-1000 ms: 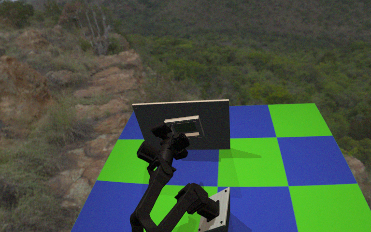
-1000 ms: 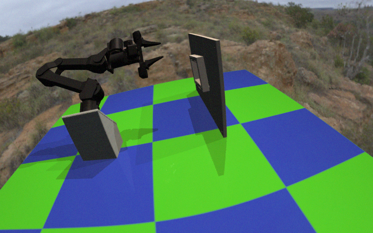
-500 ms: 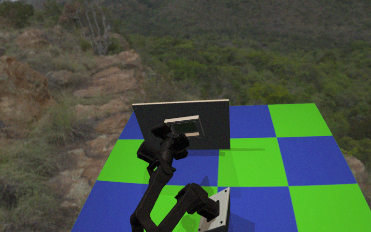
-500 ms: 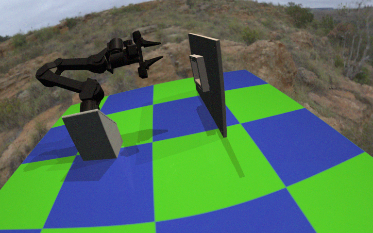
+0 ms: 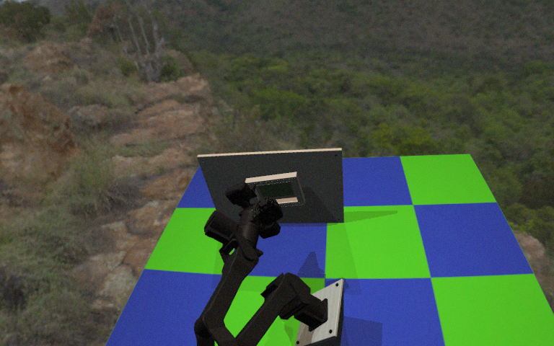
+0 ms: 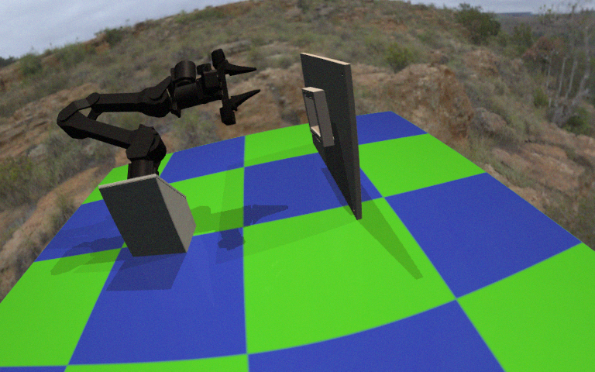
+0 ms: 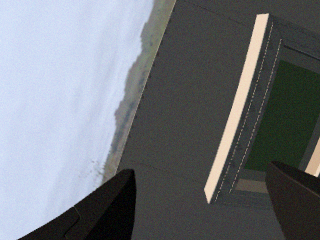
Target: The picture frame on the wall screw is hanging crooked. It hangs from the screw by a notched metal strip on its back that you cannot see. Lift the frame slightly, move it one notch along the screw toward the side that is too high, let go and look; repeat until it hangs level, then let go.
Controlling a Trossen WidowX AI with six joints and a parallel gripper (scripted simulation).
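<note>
My gripper tip is 130 mm short of the picture frame, 20 mm to the left of it and 110 mm above it. Also, from my gripper tip: wall panel (140 mm ahead, 120 mm below).
</note>
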